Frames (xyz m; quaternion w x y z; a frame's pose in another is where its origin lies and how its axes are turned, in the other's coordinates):
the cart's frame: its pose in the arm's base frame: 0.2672 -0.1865 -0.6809 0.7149 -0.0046 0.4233 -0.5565
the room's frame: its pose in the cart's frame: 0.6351 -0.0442 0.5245 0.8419 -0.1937 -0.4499 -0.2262
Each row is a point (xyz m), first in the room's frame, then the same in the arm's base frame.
Working: the room's frame: its pose in the arm's base frame: 0.5665 -0.9548 -0.7044 0.6656 -0.4885 0.1415 -0.5462

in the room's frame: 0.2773 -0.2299 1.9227
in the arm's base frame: 1.9200 -0.2247 0.5044
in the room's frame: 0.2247 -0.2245 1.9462
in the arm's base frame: 1.9211 -0.1679 0.4933
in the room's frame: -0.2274 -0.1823 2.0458
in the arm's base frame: 1.8536 0.2696 0.3513
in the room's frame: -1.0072 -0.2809 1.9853
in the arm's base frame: 1.4686 0.9216 0.1322
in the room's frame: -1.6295 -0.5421 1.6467
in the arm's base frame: 0.8442 1.3116 -0.0359
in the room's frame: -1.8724 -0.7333 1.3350
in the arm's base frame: 0.4183 1.3814 -0.1163
